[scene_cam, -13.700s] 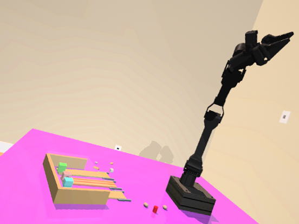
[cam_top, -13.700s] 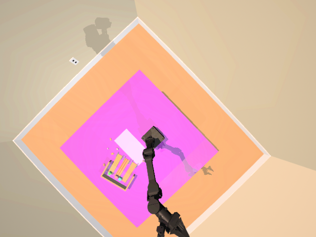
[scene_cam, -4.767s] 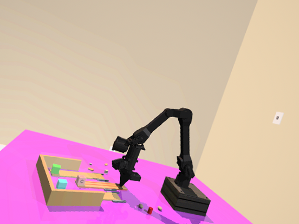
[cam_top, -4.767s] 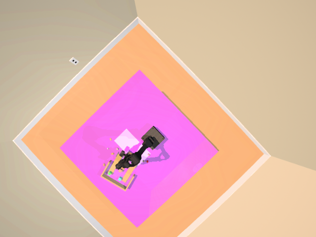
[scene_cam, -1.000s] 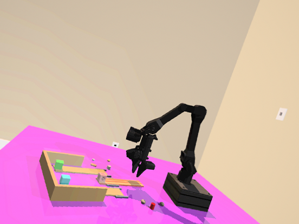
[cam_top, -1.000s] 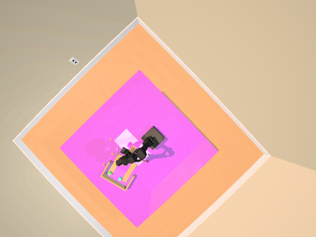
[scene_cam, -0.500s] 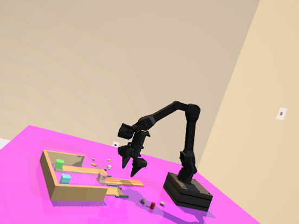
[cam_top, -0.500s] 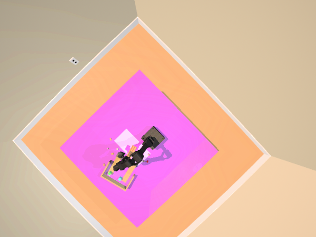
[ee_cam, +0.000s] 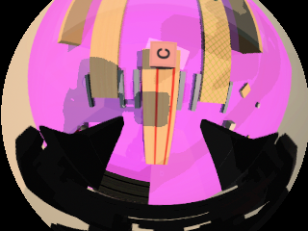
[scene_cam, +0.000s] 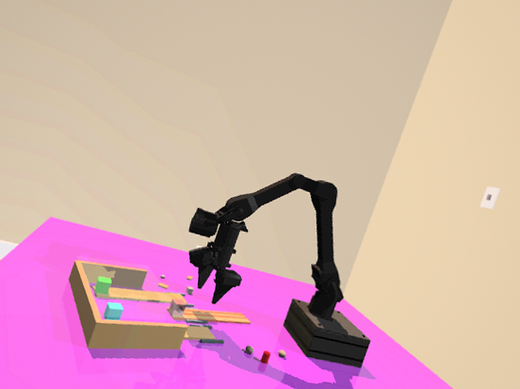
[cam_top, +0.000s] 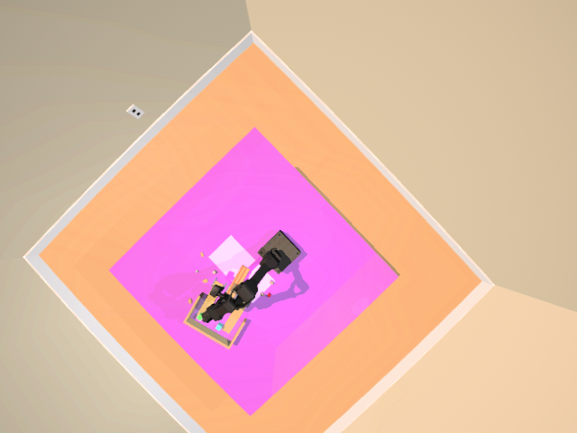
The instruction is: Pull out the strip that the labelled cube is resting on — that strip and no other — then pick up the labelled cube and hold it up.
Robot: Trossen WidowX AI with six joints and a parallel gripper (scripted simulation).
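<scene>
The labelled cube lies 7 cm ahead of my gripper tip, 4 cm below it and 3 cm to the left of it. The rest, counted from my gripper tip: red peg 17 cm to the left, 16 cm behind, 5 cm below.
</scene>
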